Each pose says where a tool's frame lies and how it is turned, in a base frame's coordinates. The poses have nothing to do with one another.
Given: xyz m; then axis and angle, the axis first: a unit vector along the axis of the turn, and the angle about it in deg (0 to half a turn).
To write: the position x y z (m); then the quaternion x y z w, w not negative. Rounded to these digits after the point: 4 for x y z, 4 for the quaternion.
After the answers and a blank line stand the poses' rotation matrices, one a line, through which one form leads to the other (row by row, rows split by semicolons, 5 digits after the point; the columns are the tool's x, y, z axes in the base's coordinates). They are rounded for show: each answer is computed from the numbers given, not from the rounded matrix.
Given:
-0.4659 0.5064 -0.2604 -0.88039 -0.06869 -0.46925 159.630
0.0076 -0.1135 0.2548 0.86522 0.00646 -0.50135 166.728
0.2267 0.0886 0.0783 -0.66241 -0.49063 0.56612 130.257
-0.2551 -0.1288 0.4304 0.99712 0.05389 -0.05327 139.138
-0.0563 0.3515 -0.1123 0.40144 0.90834 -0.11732 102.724
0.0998 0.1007 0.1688 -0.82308 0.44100 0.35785 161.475
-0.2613 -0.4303 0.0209 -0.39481 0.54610 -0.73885 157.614
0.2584 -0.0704 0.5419 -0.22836 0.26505 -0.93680 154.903
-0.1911 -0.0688 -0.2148 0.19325 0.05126 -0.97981 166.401
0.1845 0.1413 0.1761 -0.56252 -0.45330 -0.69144 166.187
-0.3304 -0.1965 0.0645 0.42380 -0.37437 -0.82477 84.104
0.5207 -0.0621 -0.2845 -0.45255 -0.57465 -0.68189 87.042
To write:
-0.4659 0.5064 -0.2604 -0.8665 -0.0676 -0.4619 0.1768
0.0076 -0.1135 0.2548 0.8594 0.0064 -0.4980 0.1156
0.2267 0.0886 0.0783 -0.6010 -0.4451 0.5136 0.4206
-0.2551 -0.1288 0.4304 0.9344 0.0505 -0.0499 0.3491
-0.0563 0.3515 -0.1123 0.3136 0.7095 -0.0916 0.6244
0.0998 0.1007 0.1688 -0.8123 0.4353 0.3532 0.1610
-0.2613 -0.4303 0.0209 -0.3873 0.5357 -0.7248 0.1941
0.2584 -0.0704 0.5419 -0.2229 0.2587 -0.9144 0.2173
-0.1911 -0.0688 -0.2148 0.1919 0.0509 -0.9729 0.1184
0.1845 0.1413 0.1761 -0.5584 -0.4500 -0.6864 0.1202
-0.3304 -0.1965 0.0645 0.2839 -0.2508 -0.5524 0.7425
0.5207 -0.0621 -0.2845 -0.3116 -0.3957 -0.4696 0.7251

0.56424 0.28050 0.77650; -0.04617 -0.92832 0.36890; 0.82432 -0.24400 -0.51084
0.50393 0.12613 -0.85449; -0.10407 -0.97321 -0.20502; -0.85745 0.19224 -0.47730
0.07612 0.10298 -0.99177; 0.96706 -0.24994 0.04827; -0.24291 -0.96277 -0.11862
0.98992 0.12923 -0.05803; 0.05952 -0.75119 -0.65740; -0.12855 0.64732 -0.75130
-0.02361 0.55940 0.82856; 0.33052 0.78656 -0.52162; -0.94350 0.26154 -0.20346
0.37164 -0.82085 -0.43370; -0.59345 -0.56930 0.56896; -0.71393 0.04594 -0.69871
-0.62464 -0.13358 0.76941; -0.69635 -0.35066 -0.62620; 0.35345 -0.92693 0.12602
-0.80622 0.28201 0.52008; -0.51269 -0.77172 -0.37630; 0.29524 -0.57002 0.76675
-0.89832 0.24991 -0.36134; -0.21084 -0.96678 -0.14448; -0.38544 -0.05360 0.92117
-0.34737 0.66769 0.65842; 0.33752 -0.56606 0.75210; 0.87488 0.48349 -0.02873
0.26388 0.67805 -0.68602; -0.96276 0.22848 -0.14451; 0.05876 0.69861 0.71309
0.24584 0.92762 -0.28122; -0.43434 0.36479 0.82358; 0.86655 -0.08032 0.49258

